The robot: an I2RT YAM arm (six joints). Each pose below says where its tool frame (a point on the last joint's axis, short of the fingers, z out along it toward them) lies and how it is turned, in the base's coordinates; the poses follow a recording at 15 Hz.
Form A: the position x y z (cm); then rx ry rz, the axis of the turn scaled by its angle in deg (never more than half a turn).
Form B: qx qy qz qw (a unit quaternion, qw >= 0); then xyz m. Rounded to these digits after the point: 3 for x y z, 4 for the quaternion.
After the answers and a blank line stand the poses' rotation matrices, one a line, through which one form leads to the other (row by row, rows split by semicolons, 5 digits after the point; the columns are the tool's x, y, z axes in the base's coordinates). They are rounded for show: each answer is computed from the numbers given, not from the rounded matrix.
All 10 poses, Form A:
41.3 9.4 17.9 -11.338 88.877 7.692
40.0 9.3 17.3 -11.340 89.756 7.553
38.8 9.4 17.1 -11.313 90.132 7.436
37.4 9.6 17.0 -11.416 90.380 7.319
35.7 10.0 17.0 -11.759 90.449 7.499
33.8 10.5 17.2 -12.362 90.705 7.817
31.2 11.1 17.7 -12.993 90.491 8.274
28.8 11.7 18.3 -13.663 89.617 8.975
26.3 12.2 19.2 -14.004 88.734 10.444
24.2 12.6 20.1 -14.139 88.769 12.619
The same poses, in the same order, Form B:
-0.0891 0.6984 0.0604 0.7076 0.413 0.094 0.179
-0.0889 0.7039 0.0592 0.7023 0.400 0.093 0.173
-0.0886 0.7062 0.0583 0.7000 0.388 0.094 0.171
-0.0894 0.7077 0.0573 0.6985 0.374 0.096 0.170
-0.0921 0.7080 0.0587 0.6977 0.357 0.100 0.170
-0.0967 0.7094 0.0611 0.6954 0.338 0.105 0.172
-0.1016 0.7079 0.0647 0.6960 0.312 0.111 0.177
-0.1071 0.7022 0.0703 0.7003 0.288 0.117 0.183
-0.1099 0.6964 0.0820 0.7044 0.263 0.122 0.192
-0.1109 0.6962 0.0990 0.7023 0.242 0.126 0.201

0.01715 -0.20999 0.97755; -0.03891 0.97682 0.21051; -0.99910 -0.04165 0.00858
0.00213 -0.20838 0.97805; -0.04200 0.97717 0.20828; -0.99912 -0.04152 -0.00667
-0.00423 -0.20677 0.97838; -0.04363 0.97750 0.20639; -0.99904 -0.04181 -0.01316
-0.00830 -0.20659 0.97839; -0.04647 0.97745 0.20600; -0.99889 -0.04376 -0.01772
-0.00954 -0.21226 0.97717; -0.04844 0.97616 0.21157; -0.99878 -0.04532 -0.01960
-0.01405 -0.22222 0.97490; -0.05215 0.97383 0.22122; -0.99854 -0.04773 -0.02527
-0.01062 -0.23400 0.97218; -0.05381 0.97096 0.23312; -0.99849 -0.04984 -0.02290
0.00380 -0.24888 0.96853; -0.05187 0.96718 0.24873; -0.99865 -0.05118 -0.00923
0.01653 -0.26857 0.96312; -0.03761 0.96240 0.26902; -0.99916 -0.04067 0.00581
0.01116 -0.29339 0.95593; -0.01537 0.95582 0.29354; -0.99982 -0.01797 0.00616

